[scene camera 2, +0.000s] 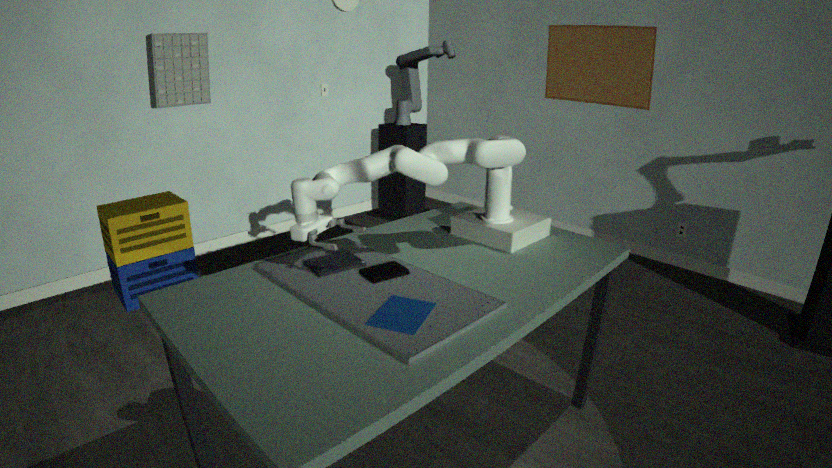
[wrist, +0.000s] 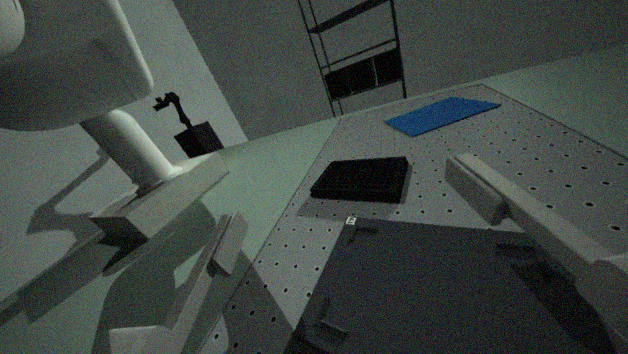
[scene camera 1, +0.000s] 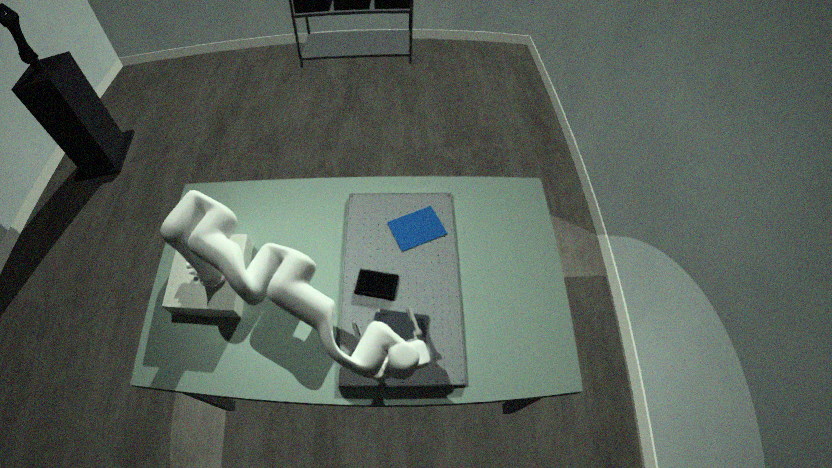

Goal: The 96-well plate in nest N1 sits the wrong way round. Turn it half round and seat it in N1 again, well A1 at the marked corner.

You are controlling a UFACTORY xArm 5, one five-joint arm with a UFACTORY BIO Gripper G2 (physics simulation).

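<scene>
The black 96-well plate [scene camera 1: 377, 284] [scene camera 2: 384, 271] [wrist: 362, 177] lies flat on the perforated board [scene camera 1: 363, 232] [scene camera 2: 459, 311], outside the nest and beside its labelled edge. Its well A1 cannot be made out. Nest N1 [scene camera 1: 400, 318] [scene camera 2: 334, 263] [wrist: 425, 285] is a dark grey base with low corner brackets; no plate shows in it. A small white label [wrist: 351, 220] sits at one corner, too blurred to read surely. My gripper [scene camera 1: 381, 317] [scene camera 2: 349, 238] [wrist: 352, 215] is open and empty, above the nest, with its fingers wide apart.
A blue flat sheet [scene camera 1: 417, 228] [scene camera 2: 401, 314] [wrist: 442, 116] lies askew on the board, beyond the black plate. The arm's pale base block [scene camera 1: 200, 302] [scene camera 2: 500, 229] [wrist: 170, 200] stands on the green table [scene camera 1: 506, 261] [scene camera 2: 232, 349]. My arm hides part of the nest in scene camera 1.
</scene>
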